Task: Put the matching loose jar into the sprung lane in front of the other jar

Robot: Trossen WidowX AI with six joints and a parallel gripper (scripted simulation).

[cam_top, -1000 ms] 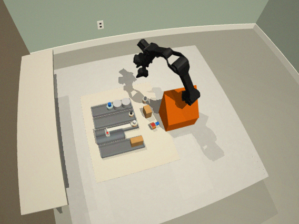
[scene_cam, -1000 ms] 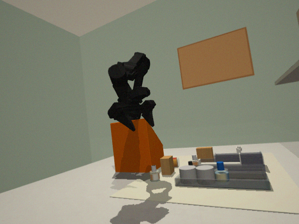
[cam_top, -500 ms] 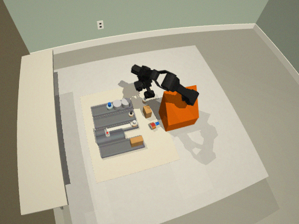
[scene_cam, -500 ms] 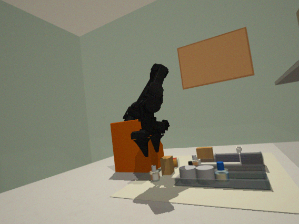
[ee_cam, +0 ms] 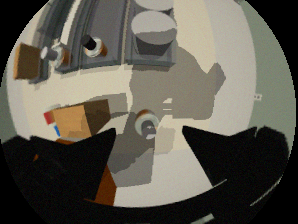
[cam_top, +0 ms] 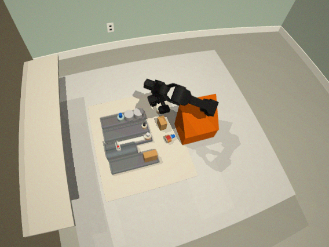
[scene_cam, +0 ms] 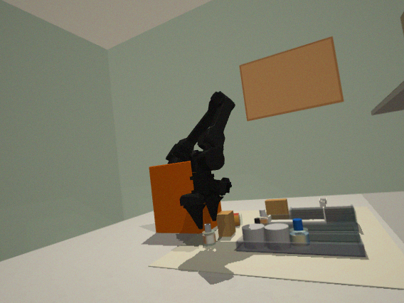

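Now: the jar 30 mm behind my gripper tip, 200 mm to the left of it and 40 mm below it. The rest, counted from my gripper tip: grey lane rack 250 mm ahead, 220 mm to the left, 40 mm below; then white pusher rod 210 mm ahead, 220 mm to the left, 10 mm below; then cardboard box 110 mm ahead, 310 mm to the left, 20 mm below.
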